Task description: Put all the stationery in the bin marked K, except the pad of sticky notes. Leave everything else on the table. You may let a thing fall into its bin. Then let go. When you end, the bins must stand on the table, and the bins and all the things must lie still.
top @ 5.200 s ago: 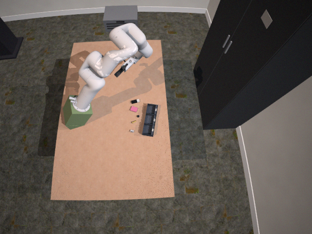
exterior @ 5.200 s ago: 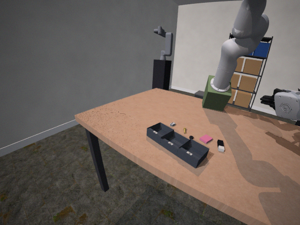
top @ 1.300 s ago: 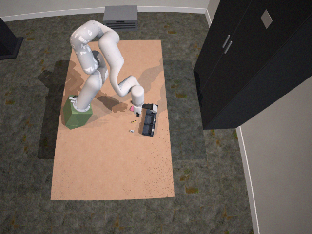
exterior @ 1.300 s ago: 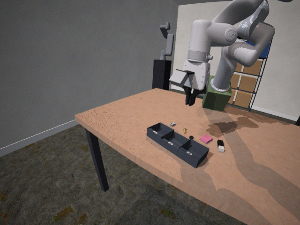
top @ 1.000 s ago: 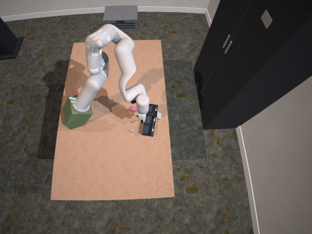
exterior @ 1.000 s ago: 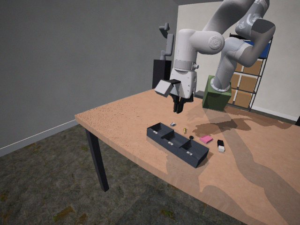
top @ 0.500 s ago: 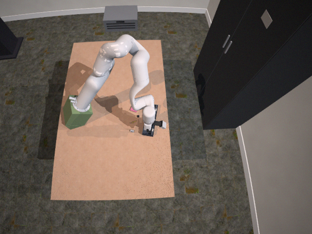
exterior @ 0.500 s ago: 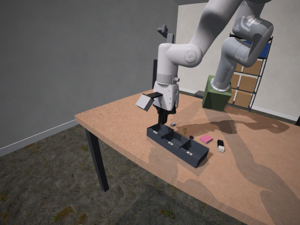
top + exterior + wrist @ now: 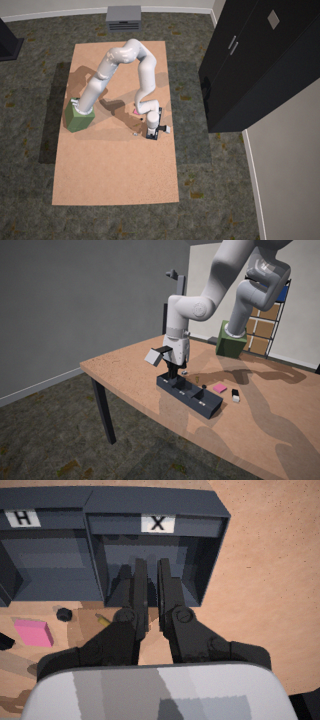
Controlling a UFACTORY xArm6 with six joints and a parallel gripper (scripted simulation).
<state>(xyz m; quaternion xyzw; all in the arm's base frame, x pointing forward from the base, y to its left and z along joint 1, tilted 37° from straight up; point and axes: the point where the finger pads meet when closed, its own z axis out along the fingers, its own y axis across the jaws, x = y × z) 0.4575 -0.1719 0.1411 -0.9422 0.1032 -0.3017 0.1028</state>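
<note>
Right now my hand is 20 mm short of the dark bin tray, 80 mm to the right of it and 40 mm above it. Round my hand: yellow bolt (110 mm behind, 70 mm to the left, 60 mm below); then white sharpener (120 mm behind, 50 mm below); then black nut (70 mm behind, 120 mm to the left, 60 mm below).
</note>
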